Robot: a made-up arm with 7 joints. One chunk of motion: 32 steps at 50 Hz.
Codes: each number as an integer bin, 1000 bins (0 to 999) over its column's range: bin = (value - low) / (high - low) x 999, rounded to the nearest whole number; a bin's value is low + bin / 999 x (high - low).
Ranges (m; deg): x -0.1..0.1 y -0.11..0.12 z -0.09..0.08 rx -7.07..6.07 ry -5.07..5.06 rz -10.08..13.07
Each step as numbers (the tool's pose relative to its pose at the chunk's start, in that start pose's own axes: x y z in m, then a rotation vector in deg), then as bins.
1 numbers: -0.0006 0.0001 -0.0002 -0.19 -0.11 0.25
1 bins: 497 478 528 523 489 446
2 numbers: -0.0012 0.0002 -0.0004 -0.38 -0.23 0.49
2 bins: 494 479 527 509 477 456
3 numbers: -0.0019 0.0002 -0.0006 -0.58 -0.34 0.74
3 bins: 490 479 525 493 466 467
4 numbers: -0.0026 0.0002 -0.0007 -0.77 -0.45 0.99
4 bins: 487 479 525 479 456 478
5 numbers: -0.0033 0.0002 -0.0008 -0.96 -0.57 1.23
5 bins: 483 479 524 465 444 488
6 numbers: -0.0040 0.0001 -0.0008 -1.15 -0.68 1.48
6 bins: 480 478 524 450 433 499
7 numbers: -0.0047 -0.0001 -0.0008 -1.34 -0.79 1.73
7 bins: 476 477 524 436 422 510
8 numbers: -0.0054 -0.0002 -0.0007 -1.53 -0.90 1.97
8 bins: 473 477 525 421 411 520
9 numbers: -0.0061 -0.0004 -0.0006 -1.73 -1.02 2.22
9 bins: 469 476 525 406 399 531
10 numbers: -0.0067 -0.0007 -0.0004 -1.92 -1.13 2.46
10 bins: 466 475 527 392 389 541
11 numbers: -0.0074 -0.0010 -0.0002 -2.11 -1.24 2.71
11 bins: 463 473 528 377 378 552
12 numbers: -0.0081 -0.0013 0.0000 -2.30 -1.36 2.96
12 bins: 459 472 529 363 366 563
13 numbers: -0.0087 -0.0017 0.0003 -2.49 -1.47 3.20
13 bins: 456 470 531 348 355 573
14 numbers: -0.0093 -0.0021 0.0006 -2.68 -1.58 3.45
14 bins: 453 469 532 334 344 584
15 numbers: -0.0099 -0.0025 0.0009 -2.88 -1.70 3.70
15 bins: 450 467 534 319 332 595
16 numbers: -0.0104 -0.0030 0.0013 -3.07 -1.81 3.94
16 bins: 448 465 537 304 321 605
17 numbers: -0.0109 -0.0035 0.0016 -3.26 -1.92 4.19
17 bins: 445 463 538 290 311 616
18 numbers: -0.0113 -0.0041 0.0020 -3.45 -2.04 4.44
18 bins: 443 460 541 275 299 627
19 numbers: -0.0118 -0.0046 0.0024 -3.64 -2.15 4.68
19 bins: 441 458 543 261 288 637
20 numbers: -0.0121 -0.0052 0.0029 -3.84 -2.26 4.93
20 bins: 439 455 546 246 277 648
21 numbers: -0.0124 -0.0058 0.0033 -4.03 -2.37 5.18
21 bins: 438 453 548 231 266 659
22 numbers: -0.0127 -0.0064 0.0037 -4.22 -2.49 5.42
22 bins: 436 450 551 217 254 669
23 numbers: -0.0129 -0.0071 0.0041 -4.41 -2.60 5.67
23 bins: 435 447 553 202 244 680
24 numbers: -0.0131 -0.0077 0.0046 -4.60 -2.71 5.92
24 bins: 434 444 556 188 233 690
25 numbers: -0.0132 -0.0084 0.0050 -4.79 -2.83 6.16
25 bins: 434 441 558 173 221 701
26 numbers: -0.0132 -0.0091 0.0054 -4.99 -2.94 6.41
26 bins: 434 438 561 158 210 712
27 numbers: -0.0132 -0.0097 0.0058 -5.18 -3.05 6.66
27 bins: 434 436 563 144 199 722
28 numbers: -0.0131 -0.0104 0.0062 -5.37 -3.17 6.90
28 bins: 434 433 565 129 187 733
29 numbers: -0.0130 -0.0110 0.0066 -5.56 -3.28 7.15
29 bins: 435 430 568 115 177 744
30 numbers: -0.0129 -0.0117 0.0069 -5.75 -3.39 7.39
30 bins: 435 427 569 100 166 754
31 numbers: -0.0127 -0.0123 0.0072 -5.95 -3.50 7.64
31 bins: 436 424 571 85 155 765
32 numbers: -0.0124 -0.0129 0.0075 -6.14 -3.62 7.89
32 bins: 438 422 573 71 143 775
